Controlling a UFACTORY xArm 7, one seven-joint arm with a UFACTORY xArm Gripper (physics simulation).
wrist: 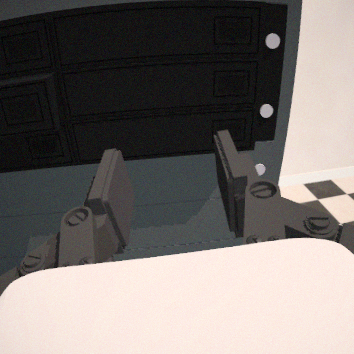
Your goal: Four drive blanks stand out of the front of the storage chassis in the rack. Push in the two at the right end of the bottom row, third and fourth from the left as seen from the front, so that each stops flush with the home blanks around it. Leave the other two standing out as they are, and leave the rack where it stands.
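Frame: origin at the arm's base, x ahead, y up, z right, level; millimetres.
Seen in the pictures: gripper, between the fingertips: [170, 164].
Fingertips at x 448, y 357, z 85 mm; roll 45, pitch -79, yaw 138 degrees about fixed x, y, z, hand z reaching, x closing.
A point is followed by its place in that frame.
The storage chassis front [271, 75] @(z 157, x 487, y 390 mm) fills the upper part of the wrist view, black with rows of drive blanks. At its right end, the lowest blank [150, 136] @(z 78, x 476, y 361 mm) looks level with the blank above it [150, 90] @(z 80, x 476, y 388 mm); its lower right part is behind a finger. At the left edge, a blank in the middle visible row [45, 97] @(z 28, x 462, y 394 mm) stands out, with its top and right sides showing. The blank below it [62, 150] @(z 25, x 479, y 357 mm) is partly covered by it. My gripper [170, 164] @(z 85, x 448, y 357 mm) is partly open with nothing between its fingers, in front of the chassis's lower edge.
The blue-grey rack [290, 65] @(z 171, x 488, y 397 mm) frames the chassis at the right and continues below it. Round light studs [272, 41] @(z 155, x 486, y 411 mm) [266, 111] @(z 155, x 486, y 367 mm) line the right side. A pale wall [327, 90] and a checkered floor [325, 189] lie beyond. The gripper's white body [180, 300] @(z 74, x 360, y 374 mm) hides the bottom.
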